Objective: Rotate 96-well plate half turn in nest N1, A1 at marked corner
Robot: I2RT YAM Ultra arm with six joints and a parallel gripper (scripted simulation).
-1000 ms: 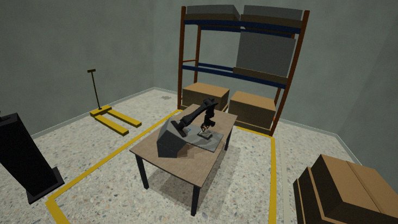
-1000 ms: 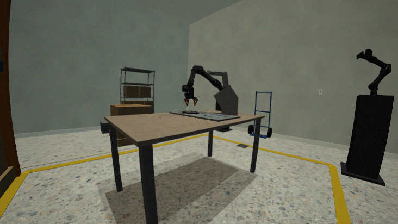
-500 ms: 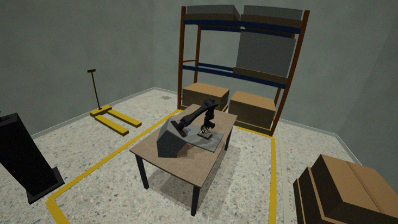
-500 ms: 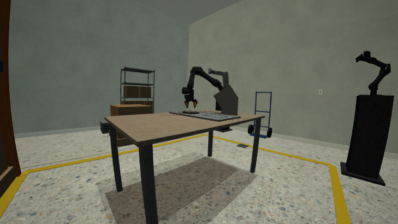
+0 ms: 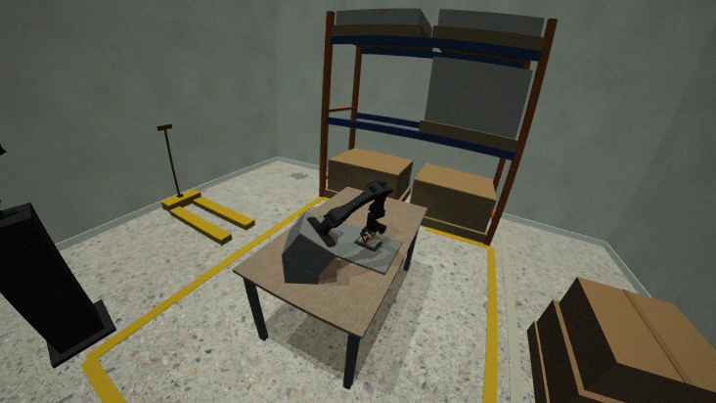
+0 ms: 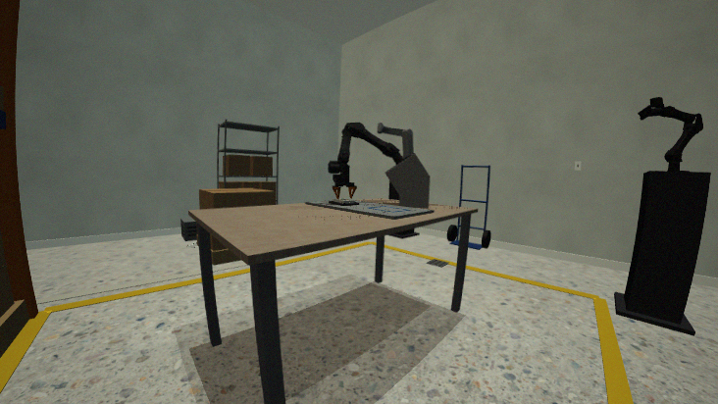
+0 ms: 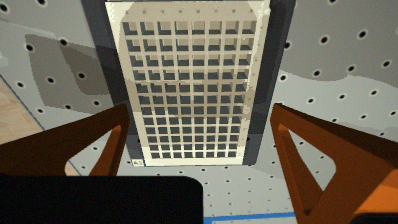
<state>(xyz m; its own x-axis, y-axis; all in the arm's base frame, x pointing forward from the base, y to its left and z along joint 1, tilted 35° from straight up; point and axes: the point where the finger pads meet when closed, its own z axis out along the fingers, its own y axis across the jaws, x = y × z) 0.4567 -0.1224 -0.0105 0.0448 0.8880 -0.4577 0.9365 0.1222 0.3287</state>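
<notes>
My gripper is now 20 mm above the cream 96-well plate. From my hand the other things lie so: dark plate nest N1: 30 mm below; then A1 label: 60 mm ahead, 70 mm to the left, 30 mm below.
</notes>
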